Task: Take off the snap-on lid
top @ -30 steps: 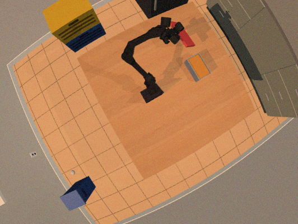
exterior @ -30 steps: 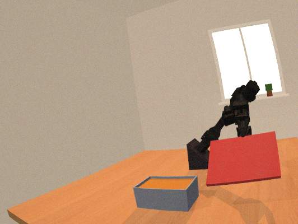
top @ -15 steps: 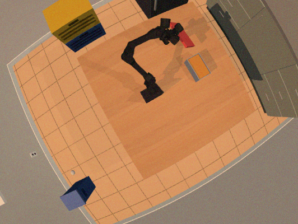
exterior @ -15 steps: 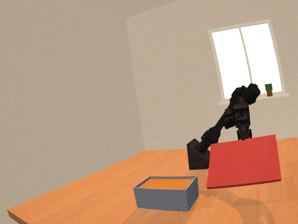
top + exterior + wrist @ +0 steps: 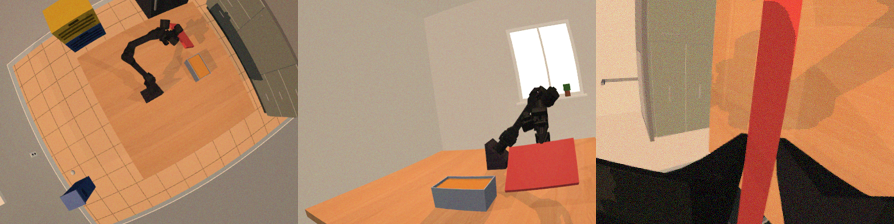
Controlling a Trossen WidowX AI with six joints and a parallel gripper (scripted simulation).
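The red lid lies 60 mm ahead of my gripper tip, 10 mm to the left of it and 50 mm below it. From my gripper tip the other things lie so: grey-blue storage box: 90 mm ahead, 280 mm to the right, 150 mm below.
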